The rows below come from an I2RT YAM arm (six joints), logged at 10 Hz.
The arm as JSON. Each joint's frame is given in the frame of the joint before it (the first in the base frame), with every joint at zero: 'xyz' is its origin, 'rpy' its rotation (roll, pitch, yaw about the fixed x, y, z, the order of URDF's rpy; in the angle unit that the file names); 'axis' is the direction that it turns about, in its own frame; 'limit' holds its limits. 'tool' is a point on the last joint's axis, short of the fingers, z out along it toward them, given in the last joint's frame.
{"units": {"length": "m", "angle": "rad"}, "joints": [
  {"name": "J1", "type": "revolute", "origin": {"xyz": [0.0, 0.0, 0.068], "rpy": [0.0, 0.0, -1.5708]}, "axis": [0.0, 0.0, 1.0], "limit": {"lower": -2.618, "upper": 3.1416}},
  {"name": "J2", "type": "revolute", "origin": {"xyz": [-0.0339, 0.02, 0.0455], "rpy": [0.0, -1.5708, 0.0]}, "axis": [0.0, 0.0, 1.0], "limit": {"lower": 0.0, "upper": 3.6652}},
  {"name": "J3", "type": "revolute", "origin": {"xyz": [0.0, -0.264, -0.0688], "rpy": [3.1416, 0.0, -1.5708]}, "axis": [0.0, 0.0, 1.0], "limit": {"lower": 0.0, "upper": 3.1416}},
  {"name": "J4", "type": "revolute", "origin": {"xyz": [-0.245, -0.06, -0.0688], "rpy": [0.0, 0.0, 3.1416]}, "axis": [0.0, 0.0, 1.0], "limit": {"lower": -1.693, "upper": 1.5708}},
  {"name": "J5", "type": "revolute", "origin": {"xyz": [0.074, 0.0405, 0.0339], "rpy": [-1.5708, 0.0, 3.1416]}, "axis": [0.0, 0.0, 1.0], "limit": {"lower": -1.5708, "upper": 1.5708}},
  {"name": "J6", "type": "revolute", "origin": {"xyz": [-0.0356, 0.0, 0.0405], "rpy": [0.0, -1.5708, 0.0]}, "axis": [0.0, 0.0, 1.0], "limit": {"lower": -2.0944, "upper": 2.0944}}
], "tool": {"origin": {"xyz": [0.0, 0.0, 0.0], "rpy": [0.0, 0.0, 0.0]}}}
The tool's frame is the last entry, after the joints.
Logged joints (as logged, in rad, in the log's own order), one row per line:
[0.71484, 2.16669, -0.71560, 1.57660, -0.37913, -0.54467]
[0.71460, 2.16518, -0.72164, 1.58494, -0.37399, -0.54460]
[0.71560, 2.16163, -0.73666, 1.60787, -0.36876, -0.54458]
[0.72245, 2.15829, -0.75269, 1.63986, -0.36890, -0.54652]
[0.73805, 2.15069, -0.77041, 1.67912, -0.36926, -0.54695]
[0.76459, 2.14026, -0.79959, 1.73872, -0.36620, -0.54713]
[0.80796, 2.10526, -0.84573, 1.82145, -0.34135, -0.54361]
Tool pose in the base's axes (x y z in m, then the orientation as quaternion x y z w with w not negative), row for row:
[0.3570, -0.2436, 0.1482, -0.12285, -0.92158, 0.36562, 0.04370]
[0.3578, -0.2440, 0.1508, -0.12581, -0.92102, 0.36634, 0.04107]
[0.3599, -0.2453, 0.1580, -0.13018, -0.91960, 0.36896, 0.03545]
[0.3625, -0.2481, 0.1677, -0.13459, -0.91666, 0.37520, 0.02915]
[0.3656, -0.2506, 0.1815, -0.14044, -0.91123, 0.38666, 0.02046]
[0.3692, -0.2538, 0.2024, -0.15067, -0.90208, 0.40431, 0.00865]
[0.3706, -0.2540, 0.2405, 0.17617, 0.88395, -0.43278, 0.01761]
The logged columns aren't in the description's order. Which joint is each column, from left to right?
Columns, left to right: J5, J2, J4, J3, J6, J1.
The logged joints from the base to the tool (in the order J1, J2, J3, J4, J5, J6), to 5 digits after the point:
[-0.54467, 2.16669, 1.57660, -0.71560, 0.71484, -0.37913]
[-0.54460, 2.16518, 1.58494, -0.72164, 0.71460, -0.37399]
[-0.54458, 2.16163, 1.60787, -0.73666, 0.71560, -0.36876]
[-0.54652, 2.15829, 1.63986, -0.75269, 0.72245, -0.36890]
[-0.54695, 2.15069, 1.67912, -0.77041, 0.73805, -0.36926]
[-0.54713, 2.14026, 1.73872, -0.79959, 0.76459, -0.36620]
[-0.54361, 2.10526, 1.82145, -0.84573, 0.80796, -0.34135]

